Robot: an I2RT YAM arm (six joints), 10 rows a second.
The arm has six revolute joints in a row. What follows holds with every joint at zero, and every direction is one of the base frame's. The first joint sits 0.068 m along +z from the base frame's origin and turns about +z. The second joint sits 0.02 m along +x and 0.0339 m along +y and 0.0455 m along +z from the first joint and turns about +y. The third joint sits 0.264 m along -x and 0.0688 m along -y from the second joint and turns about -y. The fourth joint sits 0.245 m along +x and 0.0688 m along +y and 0.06 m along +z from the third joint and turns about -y. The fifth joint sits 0.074 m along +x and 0.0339 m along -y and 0.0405 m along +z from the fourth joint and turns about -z. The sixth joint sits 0.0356 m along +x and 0.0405 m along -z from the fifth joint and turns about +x. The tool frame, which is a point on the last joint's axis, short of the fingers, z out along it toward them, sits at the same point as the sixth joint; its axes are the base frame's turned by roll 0, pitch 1.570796 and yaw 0 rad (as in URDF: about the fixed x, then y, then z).
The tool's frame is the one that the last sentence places.
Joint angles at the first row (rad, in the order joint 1, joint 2, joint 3, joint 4, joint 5, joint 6):
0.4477, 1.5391, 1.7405, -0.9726, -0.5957, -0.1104
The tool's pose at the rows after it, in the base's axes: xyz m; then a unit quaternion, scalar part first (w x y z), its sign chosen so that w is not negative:
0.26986, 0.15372, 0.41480, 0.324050, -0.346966, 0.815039, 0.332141
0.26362, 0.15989, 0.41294, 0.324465, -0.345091, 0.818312, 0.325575
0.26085, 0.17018, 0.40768, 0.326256, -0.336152, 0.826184, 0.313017
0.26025, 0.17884, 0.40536, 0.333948, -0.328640, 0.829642, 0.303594
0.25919, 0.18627, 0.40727, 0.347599, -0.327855, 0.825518, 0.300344
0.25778, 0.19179, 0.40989, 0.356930, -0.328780, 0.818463, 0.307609
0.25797, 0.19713, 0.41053, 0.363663, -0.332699, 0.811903, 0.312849
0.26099, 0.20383, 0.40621, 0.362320, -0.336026, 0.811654, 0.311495
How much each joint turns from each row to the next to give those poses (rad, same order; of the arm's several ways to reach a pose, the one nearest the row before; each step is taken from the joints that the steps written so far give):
0.0061, -0.0176, -0.0138, 0.0111, 0.0035, 0.0209
0.0305, -0.0160, -0.0240, 0.0172, 0.0370, 0.0233
0.0396, -0.0030, -0.0263, 0.0346, 0.0621, 0.0397
0.0298, 0.0034, -0.0114, 0.0352, 0.0500, 0.0305
0.0248, 0.0023, 0.0000, 0.0354, 0.0317, 0.0164
0.0172, 0.0000, 0.0000, 0.0317, 0.0034, 0.0157
0.0133, 0.0053, -0.0005, 0.0279, 0.0004, 0.0049
0.0122, 0.0183, 0.0001, 0.0160, 0.0084, 0.0000

